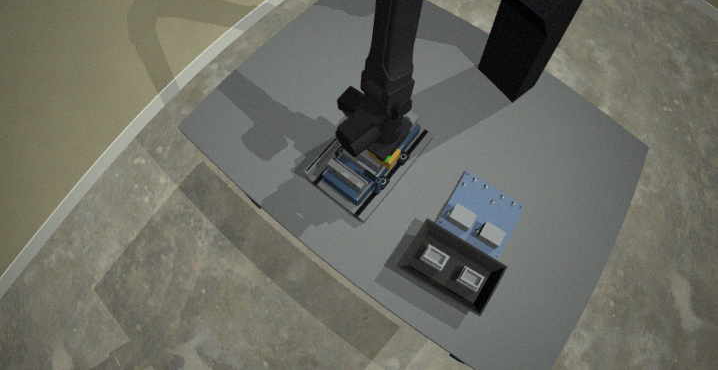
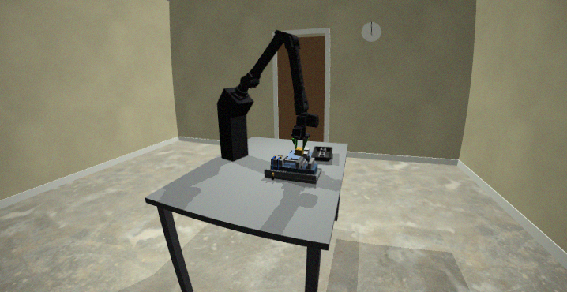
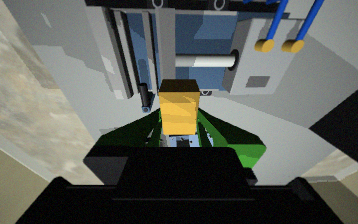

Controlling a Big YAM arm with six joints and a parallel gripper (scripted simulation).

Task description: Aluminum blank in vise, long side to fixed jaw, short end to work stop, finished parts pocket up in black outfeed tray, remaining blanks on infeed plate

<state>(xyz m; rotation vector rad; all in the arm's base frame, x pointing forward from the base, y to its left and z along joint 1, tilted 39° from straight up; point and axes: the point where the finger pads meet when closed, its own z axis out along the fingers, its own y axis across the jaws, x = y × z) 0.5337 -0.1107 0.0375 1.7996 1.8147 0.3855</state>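
The blue infeed plate is 50 mm behind my hand, 270 mm to the left of it and 140 mm below it. Also, from my hand: moving jaw 10 mm ahead, 50 mm to the right, 70 mm below; then white rod 40 mm behind, 50 mm to the right, 70 mm below; then yellow brass blank 20 mm below.
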